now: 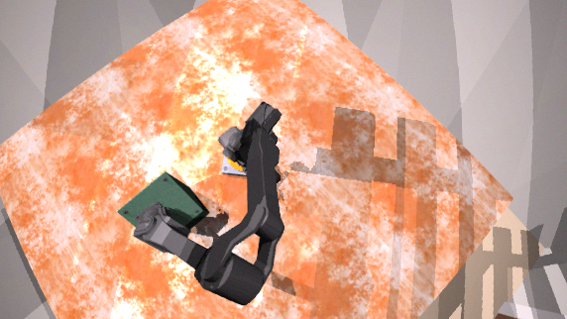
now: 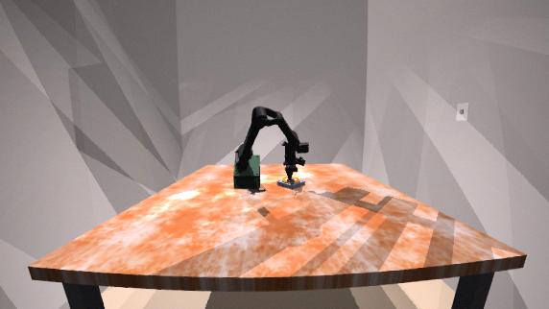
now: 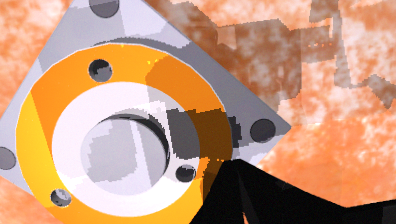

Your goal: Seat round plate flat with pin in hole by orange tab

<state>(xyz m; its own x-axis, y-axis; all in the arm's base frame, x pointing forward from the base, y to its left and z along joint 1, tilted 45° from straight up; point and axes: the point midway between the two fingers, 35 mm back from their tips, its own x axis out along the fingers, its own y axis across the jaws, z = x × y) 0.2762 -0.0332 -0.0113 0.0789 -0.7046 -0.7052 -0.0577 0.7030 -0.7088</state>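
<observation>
The plate lies 30 mm to the left of my gripper tip and 10 mm below it. From my gripper tip the other things lie so: grey square base 10 mm ahead, 50 mm to the left, 20 mm below.
</observation>
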